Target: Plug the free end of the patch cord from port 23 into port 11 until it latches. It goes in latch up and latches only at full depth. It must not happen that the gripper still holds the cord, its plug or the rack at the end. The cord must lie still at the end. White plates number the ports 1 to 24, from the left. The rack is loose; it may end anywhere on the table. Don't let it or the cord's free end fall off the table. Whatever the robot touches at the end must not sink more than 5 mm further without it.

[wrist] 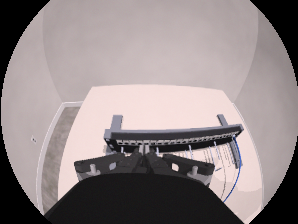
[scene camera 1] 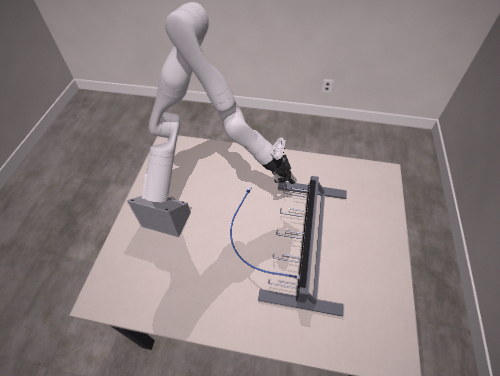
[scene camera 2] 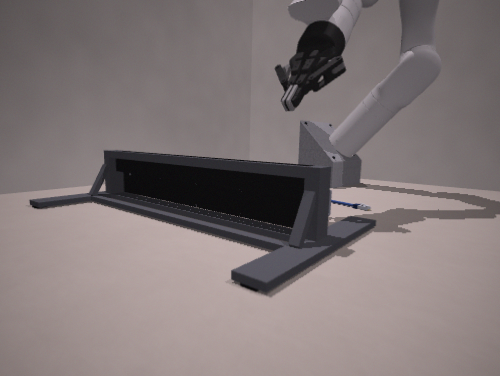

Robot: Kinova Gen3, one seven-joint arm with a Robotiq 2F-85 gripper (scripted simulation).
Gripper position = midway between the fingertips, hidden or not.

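Observation:
My own gripper (scene camera 2: 287,107) is there for me to see, and the wrist view has the gripper (wrist: 144,151) in it as well.

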